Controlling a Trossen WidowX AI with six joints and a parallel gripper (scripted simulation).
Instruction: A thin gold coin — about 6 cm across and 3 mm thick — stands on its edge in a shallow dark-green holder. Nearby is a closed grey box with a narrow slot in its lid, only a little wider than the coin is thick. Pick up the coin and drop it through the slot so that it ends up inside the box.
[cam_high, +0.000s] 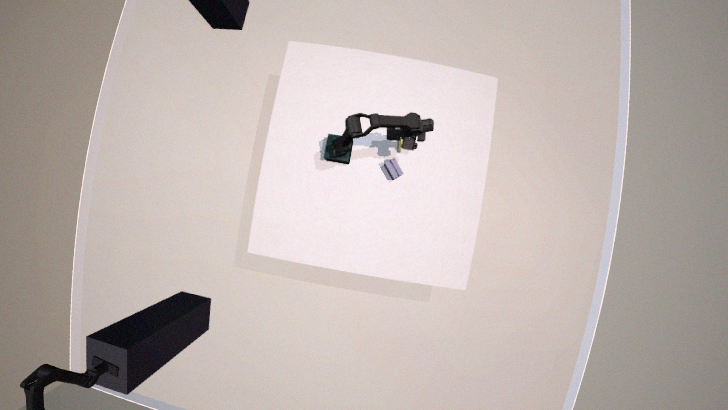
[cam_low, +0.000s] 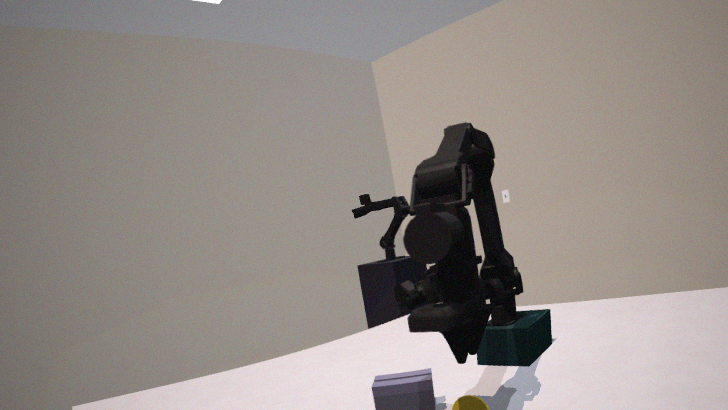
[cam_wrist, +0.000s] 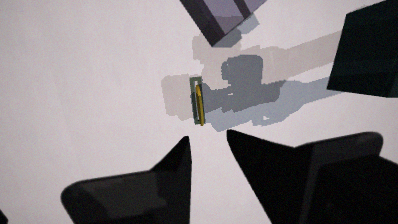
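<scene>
Right now my gripper tip is 100 mm above the coin.
</scene>
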